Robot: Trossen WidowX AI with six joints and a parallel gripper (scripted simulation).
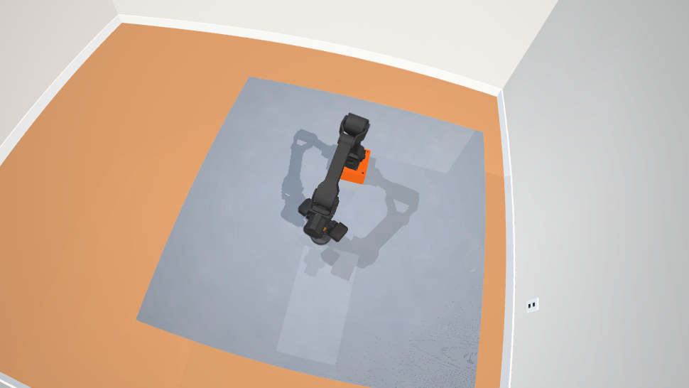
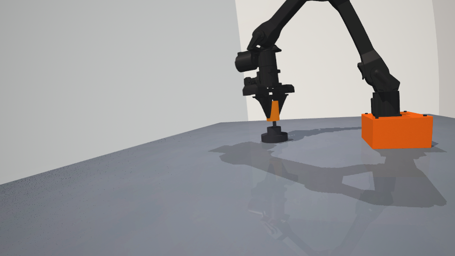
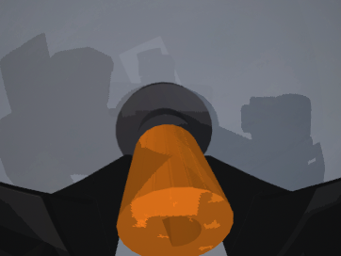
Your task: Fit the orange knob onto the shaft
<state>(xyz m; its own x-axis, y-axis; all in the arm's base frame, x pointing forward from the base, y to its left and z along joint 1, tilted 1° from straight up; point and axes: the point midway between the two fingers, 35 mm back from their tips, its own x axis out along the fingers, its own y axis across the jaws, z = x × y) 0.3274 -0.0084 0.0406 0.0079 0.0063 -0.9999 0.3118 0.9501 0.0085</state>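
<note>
Now: gripper tip 20 mm below the orange knob. The rest, counted from my gripper tip: round dark pedestal: 40 mm below.
</note>
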